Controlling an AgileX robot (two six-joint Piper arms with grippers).
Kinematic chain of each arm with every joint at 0, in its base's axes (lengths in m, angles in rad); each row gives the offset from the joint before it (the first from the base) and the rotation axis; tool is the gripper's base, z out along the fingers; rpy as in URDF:
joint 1: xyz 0 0 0.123 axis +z
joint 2: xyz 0 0 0 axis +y
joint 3: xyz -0.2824 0 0.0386 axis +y
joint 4: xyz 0.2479 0 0.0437 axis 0.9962 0 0.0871
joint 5: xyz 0 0 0 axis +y
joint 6: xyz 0.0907 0 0.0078 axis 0.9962 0 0.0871
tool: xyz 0 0 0 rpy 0 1.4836 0
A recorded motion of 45 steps. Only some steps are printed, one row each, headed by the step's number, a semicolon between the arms.
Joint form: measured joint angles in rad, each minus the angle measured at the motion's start. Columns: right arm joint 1, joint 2, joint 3, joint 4, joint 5, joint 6; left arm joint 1, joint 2, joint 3, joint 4, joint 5, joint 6.
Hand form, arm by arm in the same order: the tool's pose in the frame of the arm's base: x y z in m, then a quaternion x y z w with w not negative. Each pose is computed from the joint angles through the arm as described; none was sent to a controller.
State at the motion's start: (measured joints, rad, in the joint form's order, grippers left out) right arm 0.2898 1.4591 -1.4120 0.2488 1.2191 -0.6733; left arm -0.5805 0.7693 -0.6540 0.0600 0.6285 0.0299
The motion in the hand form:
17: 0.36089 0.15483 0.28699 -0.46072 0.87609 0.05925 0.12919; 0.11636 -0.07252 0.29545 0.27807 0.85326 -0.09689 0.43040
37: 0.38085 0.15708 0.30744 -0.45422 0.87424 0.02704 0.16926; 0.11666 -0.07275 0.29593 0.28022 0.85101 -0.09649 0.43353
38: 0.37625 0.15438 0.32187 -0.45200 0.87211 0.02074 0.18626; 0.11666 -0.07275 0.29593 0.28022 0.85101 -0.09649 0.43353
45: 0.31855 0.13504 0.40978 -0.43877 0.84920 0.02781 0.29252; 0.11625 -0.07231 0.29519 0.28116 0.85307 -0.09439 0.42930
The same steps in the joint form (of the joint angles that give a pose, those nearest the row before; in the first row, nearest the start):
17: 0.0818 0.4068 -0.2492 -0.0930 -0.0077 0.0394; -0.0001 -0.0466 0.0564 0.0001 -0.0081 -0.0121
37: 0.0818 0.4542 -0.3950 -0.1541 0.0007 0.0688; 0.0000 -0.0466 0.0564 0.0000 -0.0148 -0.0062
38: 0.0818 0.4249 -0.4041 -0.1642 0.0032 0.0744; 0.0000 -0.0466 0.0564 0.0000 -0.0148 -0.0062
45: 0.0818 0.1816 -0.3909 -0.1302 0.0161 0.0857; 0.0000 -0.0466 0.0565 0.0017 -0.0044 -0.0061

